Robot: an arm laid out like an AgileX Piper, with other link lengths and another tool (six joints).
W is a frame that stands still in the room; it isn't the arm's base.
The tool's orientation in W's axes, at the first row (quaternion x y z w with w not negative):
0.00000 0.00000 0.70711 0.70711
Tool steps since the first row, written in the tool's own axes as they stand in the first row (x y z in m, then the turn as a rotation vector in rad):
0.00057 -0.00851 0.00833 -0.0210 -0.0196 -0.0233
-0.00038 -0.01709 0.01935 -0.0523 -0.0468 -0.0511
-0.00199 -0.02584 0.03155 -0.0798 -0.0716 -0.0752
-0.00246 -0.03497 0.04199 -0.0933 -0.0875 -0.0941
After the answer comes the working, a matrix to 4 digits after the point.
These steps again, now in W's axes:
0.00851 0.00057 0.00833 0.0196 -0.0210 -0.0233
0.01709 -0.00038 0.01935 0.0468 -0.0523 -0.0511
0.02584 -0.00199 0.03155 0.0716 -0.0798 -0.0752
0.03497 -0.00246 0.04199 0.0875 -0.0933 -0.0941

The tool's axes in the first row as the columns of a matrix, in W's axes (rounded; the answer above uses it unrounded):
0.0000 -1.0000 0.0000
1.0000 0.0000 0.0000
0.0000 0.0000 1.0000

